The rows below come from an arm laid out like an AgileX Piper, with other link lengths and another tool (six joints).
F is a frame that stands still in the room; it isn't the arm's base.
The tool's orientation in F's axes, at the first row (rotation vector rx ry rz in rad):
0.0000 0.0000 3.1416
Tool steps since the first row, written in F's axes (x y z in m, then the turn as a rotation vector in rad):
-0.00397 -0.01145 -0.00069 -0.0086 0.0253 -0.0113
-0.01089 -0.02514 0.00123 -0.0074 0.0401 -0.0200
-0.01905 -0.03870 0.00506 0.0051 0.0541 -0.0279
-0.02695 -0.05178 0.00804 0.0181 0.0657 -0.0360
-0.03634 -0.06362 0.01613 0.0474 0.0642 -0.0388
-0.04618 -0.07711 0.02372 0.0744 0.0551 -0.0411
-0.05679 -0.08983 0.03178 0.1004 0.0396 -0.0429
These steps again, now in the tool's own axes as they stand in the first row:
0.00397 0.01145 -0.00069 0.0086 -0.0253 -0.0113
0.01089 0.02514 0.00123 0.0074 -0.0401 -0.0200
0.01905 0.03870 0.00506 -0.0051 -0.0541 -0.0279
0.02695 0.05178 0.00804 -0.0181 -0.0657 -0.0360
0.03634 0.06362 0.01613 -0.0474 -0.0642 -0.0388
0.04618 0.07711 0.02372 -0.0744 -0.0551 -0.0411
0.05679 0.08983 0.03178 -0.1004 -0.0396 -0.0429

